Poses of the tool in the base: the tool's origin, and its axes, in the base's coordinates. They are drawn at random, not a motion.
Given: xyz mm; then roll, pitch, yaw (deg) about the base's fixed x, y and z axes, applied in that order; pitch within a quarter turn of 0, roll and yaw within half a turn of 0.
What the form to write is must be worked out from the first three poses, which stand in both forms.
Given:
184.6 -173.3 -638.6 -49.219 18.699 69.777
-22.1 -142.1 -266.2 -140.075 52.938 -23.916
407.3 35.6 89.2 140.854 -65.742 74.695
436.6 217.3 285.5 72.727 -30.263 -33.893
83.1 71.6 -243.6 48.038 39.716 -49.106
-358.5 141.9 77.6 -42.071 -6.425 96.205
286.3 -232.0 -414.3 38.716 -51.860 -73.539
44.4 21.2 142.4 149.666 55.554 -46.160
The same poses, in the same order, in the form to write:
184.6 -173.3 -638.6 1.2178 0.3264 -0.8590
-22.1 -142.1 -266.2 -0.4174 0.9239 -2.4448
407.3 35.6 89.2 1.3037 -1.1474 2.4584
436.6 217.3 285.5 -0.5915 -0.5282 1.2693
83.1 71.6 -243.6 -0.8571 0.6932 0.8384
-358.5 141.9 77.6 1.6791 -0.1121 -0.7343
286.3 -232.0 -414.3 -1.2835 -0.9051 0.6757
44.4 21.2 142.4 -0.8056 0.9696 2.6122

